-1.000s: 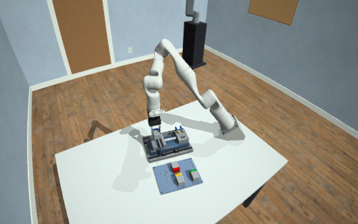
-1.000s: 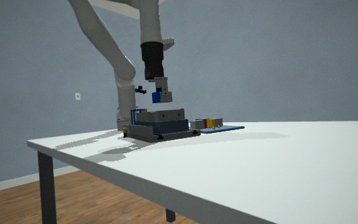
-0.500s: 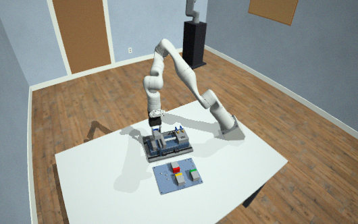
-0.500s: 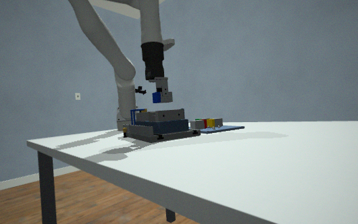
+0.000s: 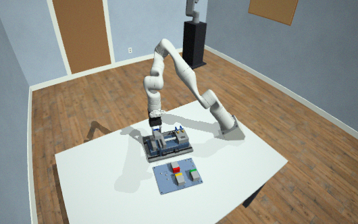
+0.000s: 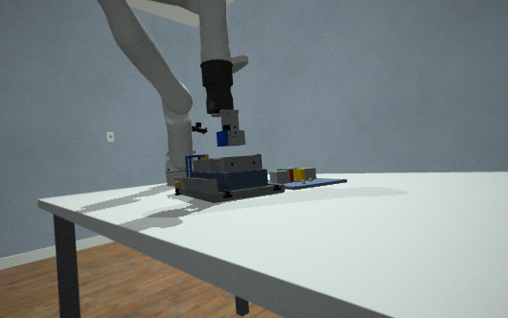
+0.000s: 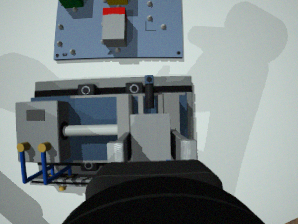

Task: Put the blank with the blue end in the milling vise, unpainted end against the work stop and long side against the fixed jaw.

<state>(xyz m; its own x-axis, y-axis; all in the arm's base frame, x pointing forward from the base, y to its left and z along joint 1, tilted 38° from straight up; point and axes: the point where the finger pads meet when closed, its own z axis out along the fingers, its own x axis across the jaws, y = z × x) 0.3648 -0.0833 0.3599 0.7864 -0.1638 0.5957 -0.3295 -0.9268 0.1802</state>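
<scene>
Right now the milling vise is 120 mm below my hand, 60 mm behind it and 30 mm to the left of it. Round my hand: red-ended blank 200 mm to the left, 140 mm below, 20 mm ahead; then blue-ended blank 20 mm below; then blue plate 240 mm to the left, 160 mm below, 40 mm ahead.
</scene>
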